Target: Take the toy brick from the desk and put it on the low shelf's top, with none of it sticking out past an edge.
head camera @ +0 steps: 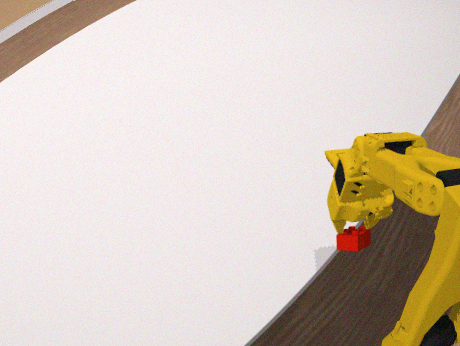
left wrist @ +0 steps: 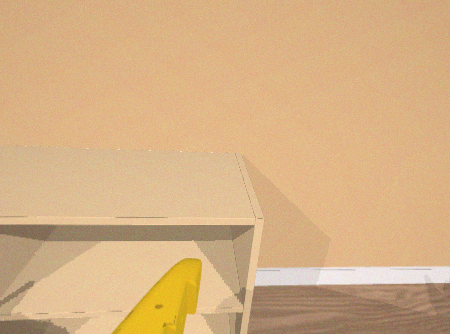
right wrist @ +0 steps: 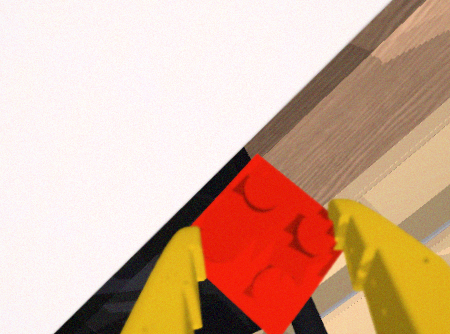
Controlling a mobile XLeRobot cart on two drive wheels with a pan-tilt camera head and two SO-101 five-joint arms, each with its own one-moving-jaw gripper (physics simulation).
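Places are measured from the left arm's base along level axes (x down, y left, z ahead), in metres.
Pixels of known places: left end effector, tool point: (left wrist: 199,279); right end effector, tool point: (head camera: 342,229) (right wrist: 202,245).
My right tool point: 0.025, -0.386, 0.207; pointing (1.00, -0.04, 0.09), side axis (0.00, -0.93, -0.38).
Note:
Behind a point stands the place of what it marks, as x, y, z.
The red toy brick (head camera: 352,240) @[0.020, -0.387, 0.185] (right wrist: 265,245) @[0.027, -0.398, 0.196] is held between the jaws of my right gripper (head camera: 356,227) @[0.025, -0.386, 0.207] (right wrist: 267,240), which is shut on it. The brick hangs at the rim of the white desk (head camera: 200,150) @[0.055, -0.304, 0.428] (right wrist: 125,100) @[0.055, -0.382, 0.237], with dark floor behind it in the head view. In the right wrist view the jaws press on its two sides and its studs show. The low shelf (left wrist: 130,185) @[0.165, -0.380, -0.701] stands against the wall in the left wrist view. My left gripper shows there as one notched yellow jaw in front of the shelf's open compartment; it is fully open.
Part of a pale wooden unit (right wrist: 420,165) @[0.696, -0.835, -0.467] shows at the right of the right wrist view, beyond a strip of wooden floor (right wrist: 325,130) @[0.775, -0.618, -0.247]. A black part lies under the desk's rim there. In the left wrist view, a white skirting board (left wrist: 380,275) @[0.724, 0.465, -1.244] and wooden floor lie right of the shelf.

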